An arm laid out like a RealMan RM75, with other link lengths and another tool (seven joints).
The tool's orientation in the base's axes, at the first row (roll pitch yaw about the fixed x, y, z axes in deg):
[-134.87 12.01 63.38]
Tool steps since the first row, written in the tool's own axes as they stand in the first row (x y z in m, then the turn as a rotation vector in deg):
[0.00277 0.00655 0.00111 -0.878 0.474 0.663]
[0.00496 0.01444 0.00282 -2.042 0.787 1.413]
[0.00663 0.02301 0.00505 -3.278 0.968 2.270]
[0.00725 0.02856 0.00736 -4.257 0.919 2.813]
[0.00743 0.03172 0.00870 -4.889 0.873 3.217]
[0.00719 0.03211 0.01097 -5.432 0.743 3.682]
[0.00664 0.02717 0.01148 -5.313 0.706 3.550]
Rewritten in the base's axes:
[0.00414 -0.00031 -0.00588 -0.581 -0.857 -0.603]
[0.00835 -0.00161 -0.01299 -1.439 -1.875 -1.096]
[0.01237 -0.00357 -0.02081 -2.478 -2.877 -1.555]
[0.01416 -0.00508 -0.02639 -3.314 -3.610 -1.692]
[0.01508 -0.00609 -0.02954 -3.900 -4.067 -1.808]
[0.01361 -0.00605 -0.03132 -4.536 -4.397 -1.926]
[0.01022 -0.00423 -0.02814 -4.413 -4.301 -1.834]

